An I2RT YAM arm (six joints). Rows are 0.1 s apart.
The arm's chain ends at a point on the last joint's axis. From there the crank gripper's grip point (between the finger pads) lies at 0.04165 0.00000 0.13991 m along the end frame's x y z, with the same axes.
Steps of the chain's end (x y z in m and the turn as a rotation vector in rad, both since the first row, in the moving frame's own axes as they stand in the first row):
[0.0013 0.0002 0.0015 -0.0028 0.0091 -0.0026]
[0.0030 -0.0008 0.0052 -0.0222 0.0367 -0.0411]
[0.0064 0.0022 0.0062 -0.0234 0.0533 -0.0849]
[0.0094 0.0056 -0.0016 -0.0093 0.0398 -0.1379]
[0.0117 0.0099 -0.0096 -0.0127 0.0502 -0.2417]
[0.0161 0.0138 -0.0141 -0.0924 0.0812 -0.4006]
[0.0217 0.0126 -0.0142 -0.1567 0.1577 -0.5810]
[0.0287 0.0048 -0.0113 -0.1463 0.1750 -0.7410]
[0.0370 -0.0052 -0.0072 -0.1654 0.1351 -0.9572]
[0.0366 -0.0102 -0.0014 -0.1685 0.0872 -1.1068]
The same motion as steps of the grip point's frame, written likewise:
[0.0026 0.0005 0.0011 -0.0028 0.0091 -0.0026]
[0.0081 0.0005 0.0036 -0.0222 0.0367 -0.0411]
[0.0138 0.0016 0.0038 -0.0234 0.0533 -0.0849]
[0.0146 0.0008 -0.0033 -0.0093 0.0398 -0.1379]
[0.0176 0.0008 -0.0118 -0.0127 0.0502 -0.2417]
[0.0263 0.0078 -0.0177 -0.0924 0.0812 -0.4006]
[0.0412 0.0038 -0.0219 -0.1567 0.1577 -0.5810]
[0.0465 -0.0137 -0.0192 -0.1463 0.1750 -0.7410]
[0.0453 -0.0281 -0.0119 -0.1654 0.1351 -0.9572]
[0.0350 -0.0346 -0.0031 -0.1685 0.0872 -1.1068]

